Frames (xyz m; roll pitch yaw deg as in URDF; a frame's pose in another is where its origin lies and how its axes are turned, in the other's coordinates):
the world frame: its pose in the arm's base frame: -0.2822 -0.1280 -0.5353 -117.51 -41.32 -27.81
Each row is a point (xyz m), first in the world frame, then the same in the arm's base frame.
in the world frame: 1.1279 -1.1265 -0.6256
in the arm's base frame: -0.3013 -0.1570 1.1768
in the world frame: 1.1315 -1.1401 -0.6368
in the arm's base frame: -0.3107 -0.1561 1.1921
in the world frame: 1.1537 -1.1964 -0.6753
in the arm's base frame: -0.3393 -0.1503 1.2577
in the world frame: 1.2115 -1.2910 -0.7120
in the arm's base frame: -0.3546 -0.1296 1.3716
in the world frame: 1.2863 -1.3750 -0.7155
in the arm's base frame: -0.3327 -0.1008 1.4781
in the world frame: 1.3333 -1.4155 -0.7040
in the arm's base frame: -0.3059 -0.0822 1.5321
